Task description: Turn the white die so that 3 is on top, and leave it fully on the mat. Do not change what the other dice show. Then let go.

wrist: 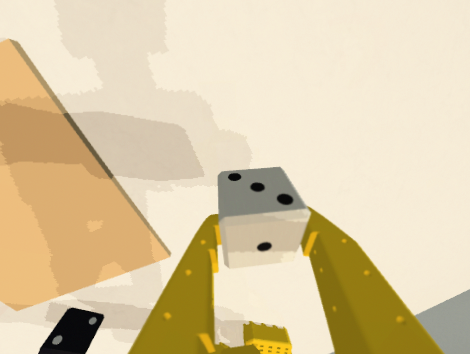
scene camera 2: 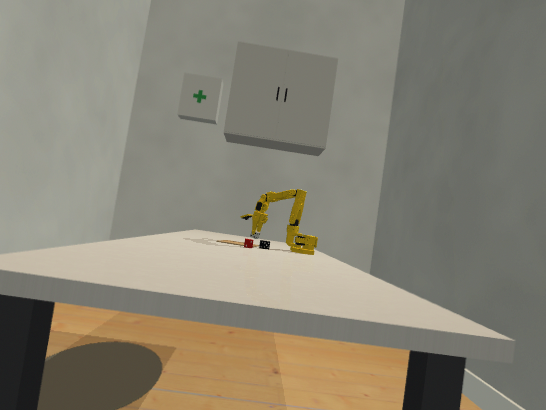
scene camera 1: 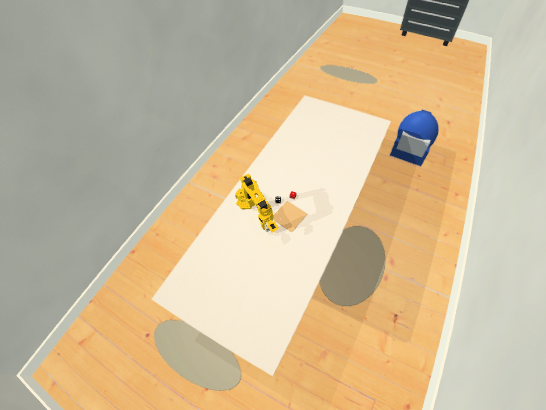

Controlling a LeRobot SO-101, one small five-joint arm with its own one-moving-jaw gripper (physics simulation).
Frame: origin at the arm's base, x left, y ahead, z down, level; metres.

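Seen in the pictures: end effector, tool point: (wrist: 221, 224) (scene camera 2: 253, 233); arm's base, origin of the base link: (wrist: 236, 340) (scene camera 2: 297, 252) (scene camera 1: 249, 203).
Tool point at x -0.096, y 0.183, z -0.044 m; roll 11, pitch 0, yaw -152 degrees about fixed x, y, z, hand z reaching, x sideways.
Note:
Pixels of each thing's middle, then the offset from my tool point to it. Level surfaces: height alone.
- white die, body centre: (wrist: 255, 214) (scene camera 2: 255, 234) dx -0.013, dy -0.007, dz +0.003 m
- orange-brown mat, body centre: (wrist: 14, 216) (scene camera 2: 238, 243) (scene camera 1: 289, 216) dx +0.119, dy +0.051, dz +0.042 m
- black die, body centre: (wrist: 72, 338) (scene camera 2: 264, 244) (scene camera 1: 278, 199) dx +0.178, dy -0.047, dz +0.029 m
- red die, body centre: (scene camera 2: 248, 243) (scene camera 1: 293, 195) dx +0.242, dy +0.013, dz +0.029 m
- white table, its level: dz +0.044 m
The white die (scene camera 2: 255, 235) (wrist: 260, 212) is held between the two jaws of my gripper (scene camera 1: 268, 229) (scene camera 2: 255, 233) (wrist: 264, 235). In the wrist view its lit face with one pip looks upward, and its shaded face with three pips looks outward, away from the arm's base. The die hangs a little above the table, beside the mat. The orange-brown mat (scene camera 1: 292, 216) (scene camera 2: 225, 242) (wrist: 40, 260) lies to the left in the wrist view. In scene camera 1 the die is mostly hidden by the jaws.
A black die (scene camera 1: 278, 199) (scene camera 2: 265, 244) (wrist: 72, 330) and a red die (scene camera 1: 293, 194) (scene camera 2: 248, 243) stand on the white table (scene camera 1: 235, 280) (scene camera 2: 200, 280), off the mat. The black die shows two pips on one face in the wrist view. The arm's base is at the table's long edge.

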